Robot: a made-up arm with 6 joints.
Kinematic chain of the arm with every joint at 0, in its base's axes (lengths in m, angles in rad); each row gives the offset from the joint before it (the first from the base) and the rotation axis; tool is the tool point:
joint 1: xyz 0 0 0.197 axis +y
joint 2: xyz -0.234 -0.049 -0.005 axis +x
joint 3: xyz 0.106 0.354 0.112 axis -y
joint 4: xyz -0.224 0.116 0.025 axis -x
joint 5: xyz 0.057 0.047 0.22 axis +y
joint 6: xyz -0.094 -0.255 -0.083 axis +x
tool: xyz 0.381 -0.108 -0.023
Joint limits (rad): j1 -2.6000..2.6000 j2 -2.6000..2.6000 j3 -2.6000..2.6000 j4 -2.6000..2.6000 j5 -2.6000..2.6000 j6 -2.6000..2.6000
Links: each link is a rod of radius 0.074 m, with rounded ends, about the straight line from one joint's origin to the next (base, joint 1, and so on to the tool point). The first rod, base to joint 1, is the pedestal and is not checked.
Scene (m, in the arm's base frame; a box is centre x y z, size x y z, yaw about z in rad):
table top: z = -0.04
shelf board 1: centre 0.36 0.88 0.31 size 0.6 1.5 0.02 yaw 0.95
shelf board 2: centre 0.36 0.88 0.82 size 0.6 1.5 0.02 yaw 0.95
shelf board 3: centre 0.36 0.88 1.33 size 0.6 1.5 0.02 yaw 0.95
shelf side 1: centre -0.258 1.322 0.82 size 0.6 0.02 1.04 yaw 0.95
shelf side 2: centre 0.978 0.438 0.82 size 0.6 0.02 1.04 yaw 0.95
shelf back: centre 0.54 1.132 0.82 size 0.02 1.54 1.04 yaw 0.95
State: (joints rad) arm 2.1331 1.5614 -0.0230 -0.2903 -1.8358 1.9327
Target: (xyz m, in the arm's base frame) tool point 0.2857 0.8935 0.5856
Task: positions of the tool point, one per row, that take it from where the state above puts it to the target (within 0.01 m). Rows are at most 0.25 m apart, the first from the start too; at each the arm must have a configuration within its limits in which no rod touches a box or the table.
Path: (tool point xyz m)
1: 0.3881 -0.5870 0.2437
2: 0.5082 -0.4705 0.2673
3: 0.5888 -0.3237 0.3278
4: 0.6161 -0.1590 0.4120
5: 0.5833 0.0102 0.5018
6: 0.4919 0.1703 0.5783
7: 0.3514 0.3088 0.6246
8: 0.1777 0.4149 0.6287
9: -0.0094 0.4809 0.5856
10: 0.0425 0.5792 0.6316
11: 0.1048 0.6750 0.6516
12: 0.1704 0.7623 0.6470
13: 0.2323 0.8364 0.6225
14: 0.2857 0.8935 0.5856

